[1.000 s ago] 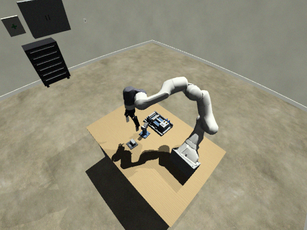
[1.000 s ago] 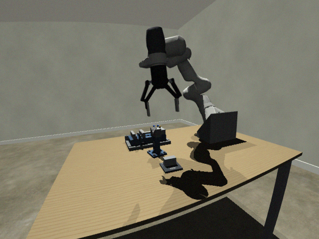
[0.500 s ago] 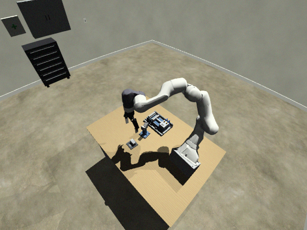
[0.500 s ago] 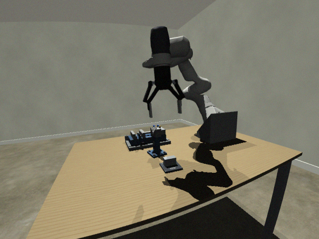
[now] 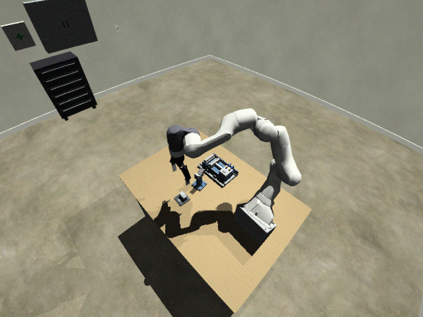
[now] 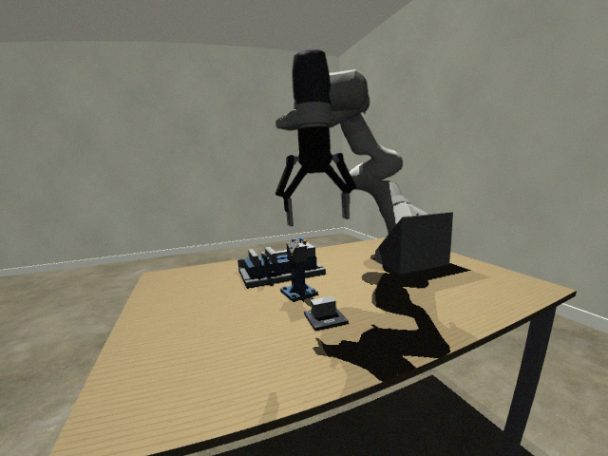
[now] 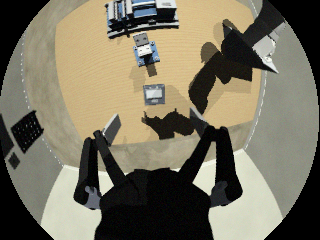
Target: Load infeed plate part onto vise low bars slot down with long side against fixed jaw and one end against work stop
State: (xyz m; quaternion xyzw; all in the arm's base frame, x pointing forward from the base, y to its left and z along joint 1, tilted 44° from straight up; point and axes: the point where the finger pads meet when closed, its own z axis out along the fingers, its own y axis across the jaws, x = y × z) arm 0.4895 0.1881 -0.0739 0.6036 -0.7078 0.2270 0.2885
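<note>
Now: the part 240 mm below my hand.
</note>
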